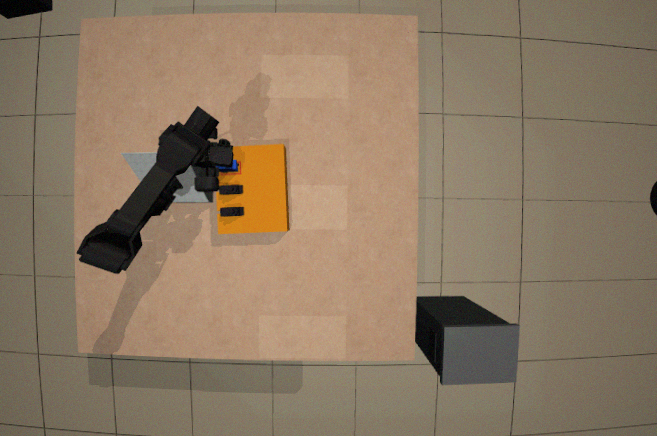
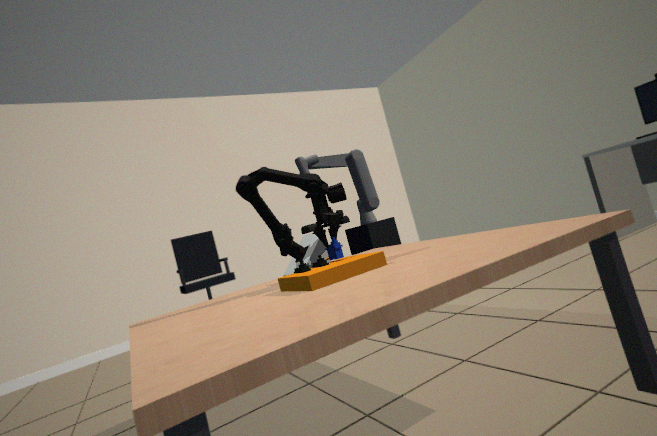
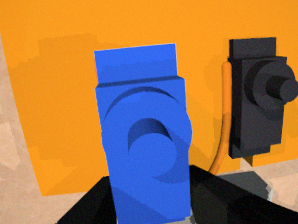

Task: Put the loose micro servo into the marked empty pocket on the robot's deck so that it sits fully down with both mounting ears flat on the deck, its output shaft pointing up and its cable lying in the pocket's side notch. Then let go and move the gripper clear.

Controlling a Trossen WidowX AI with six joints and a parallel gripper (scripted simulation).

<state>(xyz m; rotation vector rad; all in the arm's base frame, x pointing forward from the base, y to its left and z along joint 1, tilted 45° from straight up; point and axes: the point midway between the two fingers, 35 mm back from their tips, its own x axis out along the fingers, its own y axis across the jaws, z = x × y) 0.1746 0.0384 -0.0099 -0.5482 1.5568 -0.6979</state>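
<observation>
My gripper tip is now 120 mm short of the orange deck, 80 mm to the left of it and 80 mm above it.
</observation>
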